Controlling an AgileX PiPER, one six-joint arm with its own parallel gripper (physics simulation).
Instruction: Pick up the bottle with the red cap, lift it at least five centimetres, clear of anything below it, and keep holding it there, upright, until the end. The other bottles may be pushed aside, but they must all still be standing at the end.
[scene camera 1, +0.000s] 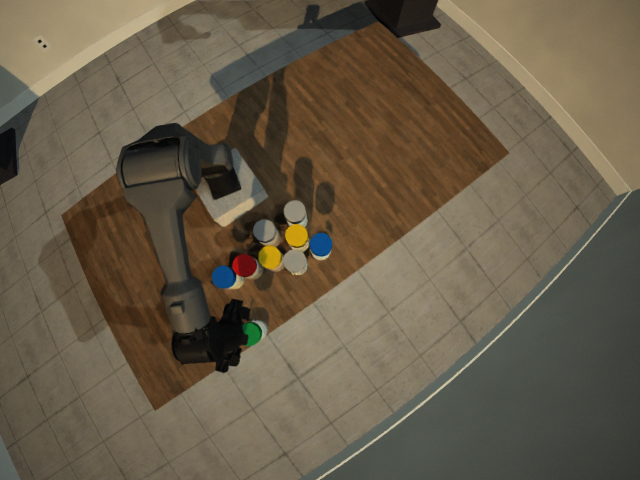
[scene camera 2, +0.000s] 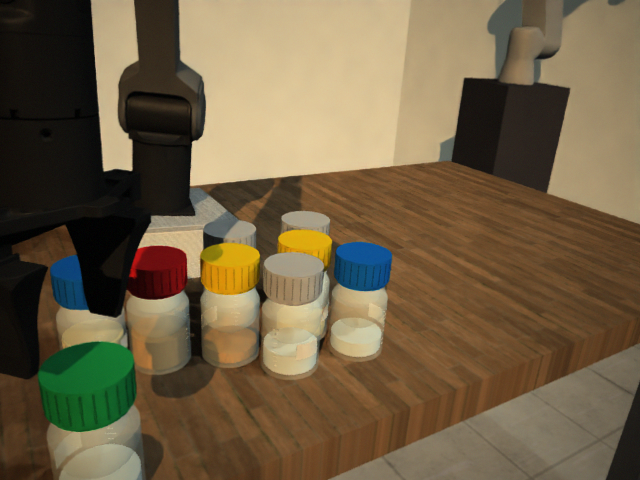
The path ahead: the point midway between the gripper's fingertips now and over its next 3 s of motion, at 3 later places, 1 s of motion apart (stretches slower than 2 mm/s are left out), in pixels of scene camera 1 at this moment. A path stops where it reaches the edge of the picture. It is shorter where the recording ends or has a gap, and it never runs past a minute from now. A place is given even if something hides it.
My gripper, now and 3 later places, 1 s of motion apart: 240, 332; 239, 270; 243, 264; 232, 257
